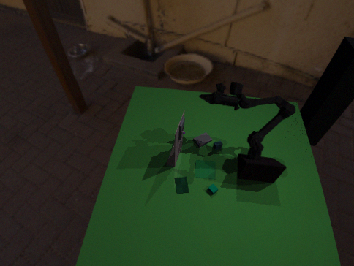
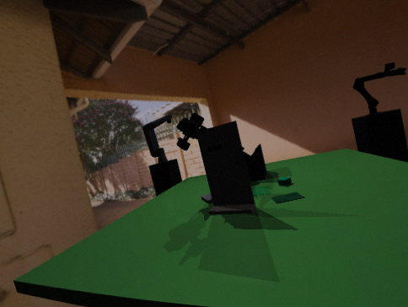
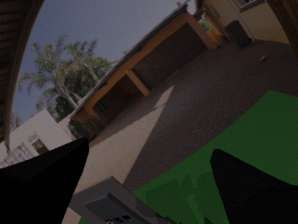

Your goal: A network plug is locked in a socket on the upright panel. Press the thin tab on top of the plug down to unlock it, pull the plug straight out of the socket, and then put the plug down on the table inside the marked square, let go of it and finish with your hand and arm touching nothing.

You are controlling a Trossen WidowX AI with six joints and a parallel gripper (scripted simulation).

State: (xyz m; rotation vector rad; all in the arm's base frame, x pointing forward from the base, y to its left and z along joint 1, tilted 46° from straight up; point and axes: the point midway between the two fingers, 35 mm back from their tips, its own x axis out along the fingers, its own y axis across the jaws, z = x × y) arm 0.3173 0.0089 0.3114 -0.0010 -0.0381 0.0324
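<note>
Now: the plug 80 mm ahead of my gripper tip, 180 mm to the left of it and 110 mm below it. Also, from my gripper tip: upright panel (90 mm ahead, 160 mm to the left, 200 mm below); then grey flat tile (50 mm behind, 40 mm to the left, 340 mm below); then green patch (80 mm behind, 250 mm to the left, 350 mm below).
</note>
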